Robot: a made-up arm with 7 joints. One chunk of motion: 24 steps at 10 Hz.
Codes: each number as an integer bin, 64 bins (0 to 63) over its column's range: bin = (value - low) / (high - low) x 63, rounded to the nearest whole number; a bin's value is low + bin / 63 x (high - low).
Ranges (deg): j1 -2..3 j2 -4..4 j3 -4..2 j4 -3..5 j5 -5..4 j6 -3..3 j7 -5..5
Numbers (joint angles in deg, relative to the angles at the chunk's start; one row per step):
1: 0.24 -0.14 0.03 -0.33 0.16 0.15 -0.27
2: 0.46 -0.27 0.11 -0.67 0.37 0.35 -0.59
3: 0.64 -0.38 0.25 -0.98 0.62 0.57 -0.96
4: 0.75 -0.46 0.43 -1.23 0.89 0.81 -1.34
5: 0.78 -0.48 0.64 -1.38 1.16 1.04 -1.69
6: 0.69 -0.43 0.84 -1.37 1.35 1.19 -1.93
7: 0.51 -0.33 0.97 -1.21 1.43 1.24 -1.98
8: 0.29 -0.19 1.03 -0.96 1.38 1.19 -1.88
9: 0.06 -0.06 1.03 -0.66 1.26 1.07 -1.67
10: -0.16 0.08 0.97 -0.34 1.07 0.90 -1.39
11: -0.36 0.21 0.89 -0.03 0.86 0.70 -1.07
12: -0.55 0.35 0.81 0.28 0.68 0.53 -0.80
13: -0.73 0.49 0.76 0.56 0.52 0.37 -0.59
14: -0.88 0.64 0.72 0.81 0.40 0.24 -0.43
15: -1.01 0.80 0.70 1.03 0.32 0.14 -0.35
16: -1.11 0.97 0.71 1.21 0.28 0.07 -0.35
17: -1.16 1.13 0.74 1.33 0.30 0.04 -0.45
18: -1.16 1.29 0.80 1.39 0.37 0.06 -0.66
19: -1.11 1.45 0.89 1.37 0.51 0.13 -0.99
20: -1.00 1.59 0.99 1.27 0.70 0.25 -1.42
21: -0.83 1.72 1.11 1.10 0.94 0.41 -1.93
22: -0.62 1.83 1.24 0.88 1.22 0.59 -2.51
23: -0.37 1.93 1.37 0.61 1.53 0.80 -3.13
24: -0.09 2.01 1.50 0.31 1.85 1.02 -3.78
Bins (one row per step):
1: 28 30 42 21 36 33 30
2: 31 29 43 18 38 35 28
3: 33 29 45 16 39 37 25
4: 35 28 47 14 41 40 23
5: 35 28 49 13 43 42 21
6: 34 28 51 13 44 44 19
7: 32 29 52 14 45 45 19
8: 29 30 53 16 45 44 20
9: 26 31 53 18 44 43 21
10: 23 32 52 21 42 41 23
11: 21 33 51 23 41 39 25
12: 18 34 51 26 40 37 26
13: 16 35 50 28 39 35 28
14: 14 37 50 30 38 34 29
15: 12 38 49 32 37 33 29
16: 11 39 49 33 37 32 29
17: 11 40 50 34 37 32 29
18: 11 42 50 35 38 32 27
19: 11 43 51 34 39 33 25
20: 13 44 52 34 40 34 23
21: 15 45 54 32 42 36 19
22: 17 46 55 31 44 38 16
23: 21 47 56 28 46 40 12
24: 24 47 58 26 48 42 8

